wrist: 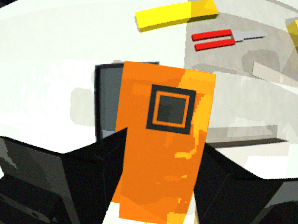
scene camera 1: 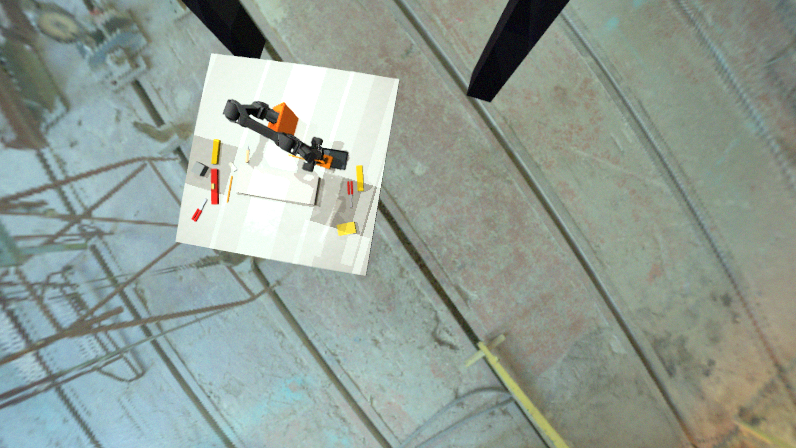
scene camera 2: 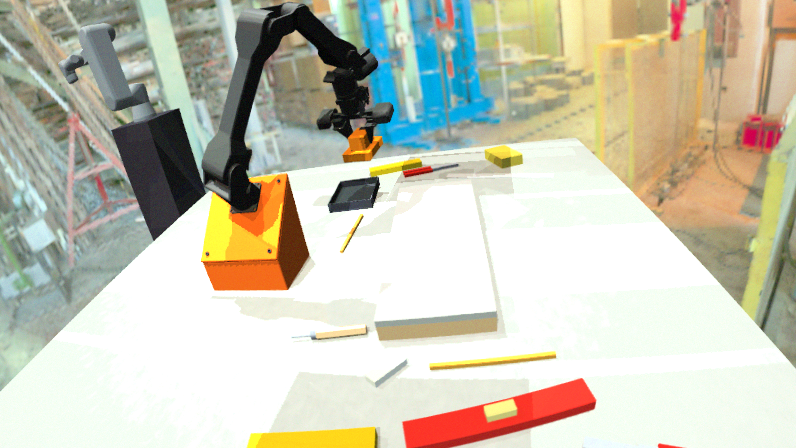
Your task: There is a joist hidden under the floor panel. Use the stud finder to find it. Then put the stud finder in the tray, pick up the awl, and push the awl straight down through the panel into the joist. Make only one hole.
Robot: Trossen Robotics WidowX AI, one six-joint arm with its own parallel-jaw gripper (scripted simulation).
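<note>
The gripper (scene camera 2: 363,143) appears in scene camera 2 and, at (wrist: 161,136), in the wrist view. A stud finder (scene camera 2: 360,150) is visible as well, and the wrist view has the finder (wrist: 166,109) too. Scene camera 2 also shows a yellow pencil (scene camera 2: 544,355) and a white block (scene camera 2: 376,376); in the wrist view the block is out of frame.
</note>
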